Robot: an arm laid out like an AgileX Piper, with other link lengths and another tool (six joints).
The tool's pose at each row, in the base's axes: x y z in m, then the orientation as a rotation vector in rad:
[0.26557 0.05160 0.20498 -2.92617 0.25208 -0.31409]
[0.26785 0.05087 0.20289 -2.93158 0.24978 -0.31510]
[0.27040 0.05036 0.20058 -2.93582 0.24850 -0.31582]
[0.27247 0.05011 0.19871 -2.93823 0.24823 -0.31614]
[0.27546 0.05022 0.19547 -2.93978 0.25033 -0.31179]
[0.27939 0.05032 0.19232 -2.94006 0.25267 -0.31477]
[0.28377 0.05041 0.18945 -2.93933 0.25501 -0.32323]
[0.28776 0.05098 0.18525 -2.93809 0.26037 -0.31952]
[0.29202 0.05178 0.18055 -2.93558 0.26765 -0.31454]
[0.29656 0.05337 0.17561 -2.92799 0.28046 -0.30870]
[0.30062 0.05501 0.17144 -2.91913 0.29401 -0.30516]
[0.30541 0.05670 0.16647 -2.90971 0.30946 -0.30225]
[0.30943 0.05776 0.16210 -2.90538 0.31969 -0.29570]
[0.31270 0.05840 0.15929 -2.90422 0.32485 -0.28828]
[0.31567 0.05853 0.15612 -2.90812 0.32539 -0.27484]
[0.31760 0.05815 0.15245 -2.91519 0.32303 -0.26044]
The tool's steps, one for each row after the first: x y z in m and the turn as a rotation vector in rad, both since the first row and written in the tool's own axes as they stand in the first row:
[0.00193 0.00079 0.00240 -0.00501 0.00056 -0.00243]
[0.00404 0.00138 0.00510 -0.00902 0.00099 -0.00397]
[0.00572 0.00170 0.00732 -0.01136 0.00120 -0.00455]
[0.00795 0.00180 0.01112 -0.01302 -0.00155 -0.00310]
[0.01111 0.00177 0.01505 -0.01377 0.00061 -0.00183]
[0.01476 0.00162 0.01880 -0.01376 0.00644 -0.00081]
[0.01768 0.00133 0.02382 -0.01320 0.00432 0.00316]
[0.02073 0.00088 0.02943 -0.01164 0.00147 0.00868]
[0.02385 -0.00033 0.03546 -0.00597 -0.00161 0.01871]
[0.02665 -0.00167 0.04065 0.00068 -0.00311 0.02928]
[0.02999 -0.00301 0.04678 0.00745 -0.00405 0.04119]
[0.03282 -0.00374 0.05205 0.01019 -0.00777 0.04912]
[0.03530 -0.00427 0.05559 0.01068 -0.01243 0.05325]
[0.03753 -0.00419 0.05932 0.00719 -0.02143 0.05394]
[0.03875 -0.00336 0.06322 0.00106 -0.03122 0.05225]

